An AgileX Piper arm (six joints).
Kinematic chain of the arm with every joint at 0, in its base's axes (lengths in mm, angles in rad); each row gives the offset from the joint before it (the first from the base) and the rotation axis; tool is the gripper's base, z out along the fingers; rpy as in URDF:
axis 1: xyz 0 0 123 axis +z
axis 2: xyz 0 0 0 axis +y
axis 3: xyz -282.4 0 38.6 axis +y
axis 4: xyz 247.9 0 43.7 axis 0.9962 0 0.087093
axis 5: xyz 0 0 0 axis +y
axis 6: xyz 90.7 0 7.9 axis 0.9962 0 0.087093
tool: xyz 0 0 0 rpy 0 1.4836 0
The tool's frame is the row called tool.
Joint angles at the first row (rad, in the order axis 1, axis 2, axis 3, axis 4, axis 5, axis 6):
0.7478 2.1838 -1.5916 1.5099 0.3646 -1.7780
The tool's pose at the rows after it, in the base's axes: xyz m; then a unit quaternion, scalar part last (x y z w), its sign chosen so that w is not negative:
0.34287 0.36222 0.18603 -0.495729 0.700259 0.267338 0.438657
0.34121 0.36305 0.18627 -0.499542 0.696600 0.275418 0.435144
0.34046 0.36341 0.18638 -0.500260 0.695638 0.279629 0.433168
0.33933 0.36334 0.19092 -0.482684 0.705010 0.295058 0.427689
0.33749 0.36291 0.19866 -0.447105 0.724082 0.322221 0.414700
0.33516 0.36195 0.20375 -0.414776 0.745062 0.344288 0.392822
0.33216 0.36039 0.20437 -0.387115 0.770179 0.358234 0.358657
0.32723 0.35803 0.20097 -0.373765 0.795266 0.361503 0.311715
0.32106 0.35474 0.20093 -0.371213 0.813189 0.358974 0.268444
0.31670 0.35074 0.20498 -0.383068 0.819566 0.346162 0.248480
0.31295 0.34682 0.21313 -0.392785 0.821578 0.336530 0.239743
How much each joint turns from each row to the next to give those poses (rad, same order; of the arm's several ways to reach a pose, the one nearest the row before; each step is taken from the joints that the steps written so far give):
0.0000 0.0015 -0.0001 -0.0001 0.0000 -0.0017
0.0000 0.0000 0.0000 0.0000 0.0205 0.0000
0.0000 0.0000 0.0001 0.0001 0.0092 0.0027
0.0000 -0.0089 0.0000 0.0000 0.0086 0.0537
0.0000 -0.0158 0.0000 -0.0071 0.0114 0.1124
0.0000 -0.0134 0.0000 -0.0497 0.0127 0.1488
0.0000 -0.0084 0.0000 -0.1055 0.0195 0.1957
0.0000 -0.0045 0.0000 -0.1549 0.0455 0.2162
0.0000 -0.0117 0.0000 -0.1344 0.0620 0.1690
0.0000 -0.0182 -0.0001 -0.1026 0.0428 0.0875
0.0000 -0.0245 0.0000 -0.0704 0.0322 0.0556

